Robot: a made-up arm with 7 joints. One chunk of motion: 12 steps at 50 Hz.
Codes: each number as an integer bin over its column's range. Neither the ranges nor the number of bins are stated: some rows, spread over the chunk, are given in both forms.
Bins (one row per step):
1: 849 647 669 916 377 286 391
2: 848 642 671 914 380 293 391
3: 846 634 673 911 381 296 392
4: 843 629 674 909 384 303 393
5: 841 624 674 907 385 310 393
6: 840 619 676 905 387 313 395
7: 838 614 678 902 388 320 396
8: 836 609 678 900 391 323 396
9: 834 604 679 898 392 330 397
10: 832 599 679 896 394 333 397
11: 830 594 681 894 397 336 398
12: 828 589 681 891 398 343 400
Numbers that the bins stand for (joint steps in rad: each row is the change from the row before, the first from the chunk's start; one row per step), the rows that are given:
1: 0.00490 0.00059 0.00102 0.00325 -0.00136 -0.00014 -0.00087
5: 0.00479 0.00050 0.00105 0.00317 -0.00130 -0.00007 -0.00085
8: 0.00472 0.00044 0.00107 0.00311 -0.00126 -0.00003 -0.00083
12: 0.00460 0.00036 0.00109 0.00303 -0.00121 0.00003 -0.00080
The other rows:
2: 0.00488 0.00057 0.00103 0.00323 -0.00134 -0.00012 -0.00087
3: 0.00486 0.00054 0.00104 0.00321 -0.00133 -0.00011 -0.00086
4: 0.00481 0.00052 0.00105 0.00319 -0.00131 -0.00009 -0.00085
6: 0.00477 0.00048 0.00106 0.00315 -0.00129 -0.00006 -0.00084
7: 0.00474 0.00046 0.00107 0.00313 -0.00128 -0.00004 -0.00083
9: 0.00469 0.00042 0.00108 0.00309 -0.00125 -0.00001 -0.00082
10: 0.00466 0.00040 0.00108 0.00307 -0.00124 0.00000 -0.00082
11: 0.00463 0.00038 0.00109 0.00305 -0.00122 0.00001 -0.00081

